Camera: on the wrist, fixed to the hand. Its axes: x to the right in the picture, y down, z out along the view.
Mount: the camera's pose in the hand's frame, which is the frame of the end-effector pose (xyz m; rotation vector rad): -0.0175 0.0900 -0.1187 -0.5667 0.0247 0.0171
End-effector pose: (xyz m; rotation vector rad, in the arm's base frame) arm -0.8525 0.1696 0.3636 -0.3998 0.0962 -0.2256
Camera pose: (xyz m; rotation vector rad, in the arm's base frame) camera -0.8679 0.2100 0.2200 -0.9597 0.1887 -0.1839
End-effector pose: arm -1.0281 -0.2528 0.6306 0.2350 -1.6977 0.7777
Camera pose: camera -0.9778 -0.1171 0.5912 -0.1808 -1.8244 0.2852
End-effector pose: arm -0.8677 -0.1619 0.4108 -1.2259 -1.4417 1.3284
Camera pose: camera -0.7373 -0.1563 0.3370 -1.6026 -1.8638 0.9314
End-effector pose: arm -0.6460 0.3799 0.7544 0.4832 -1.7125 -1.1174
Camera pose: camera -0.5173 0.3834 0.8314 0.1239 -1.2938 -1.5038
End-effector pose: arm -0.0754 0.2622 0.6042 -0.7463 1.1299 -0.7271
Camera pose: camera -0.1820 0.3088 0.5096 -1.2015 1.3815 -0.3973
